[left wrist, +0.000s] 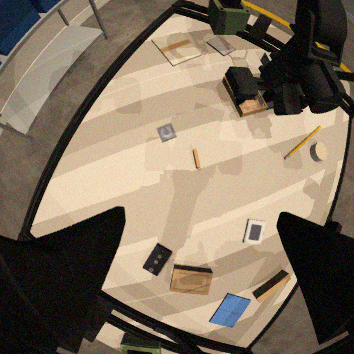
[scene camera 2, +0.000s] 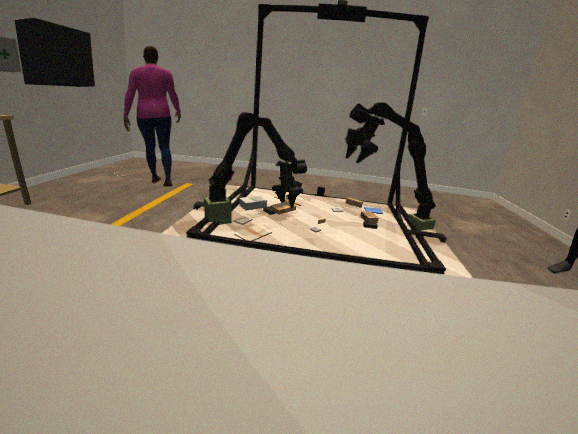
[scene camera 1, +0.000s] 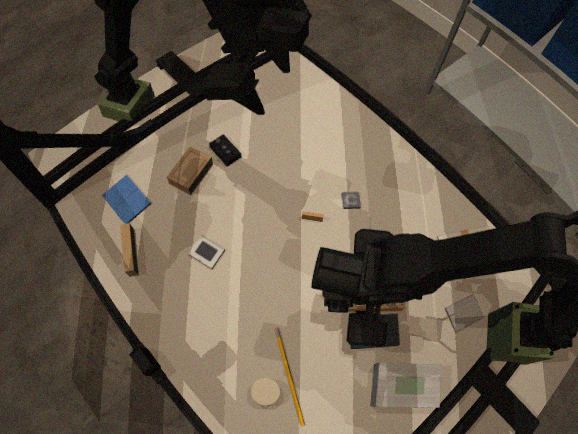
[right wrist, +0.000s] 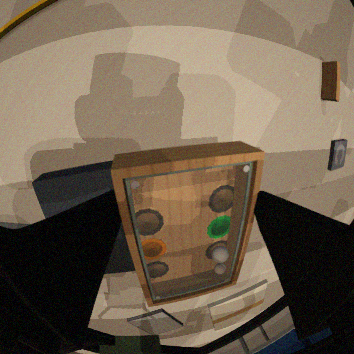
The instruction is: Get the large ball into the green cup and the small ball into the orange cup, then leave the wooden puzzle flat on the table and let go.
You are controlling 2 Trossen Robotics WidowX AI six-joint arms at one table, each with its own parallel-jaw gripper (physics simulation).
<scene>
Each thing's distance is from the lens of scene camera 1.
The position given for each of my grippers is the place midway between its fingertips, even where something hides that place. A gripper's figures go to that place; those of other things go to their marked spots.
my left gripper (scene camera 1: 274,92): 0.61 m
my right gripper (scene camera 1: 360,291): 0.76 m
</scene>
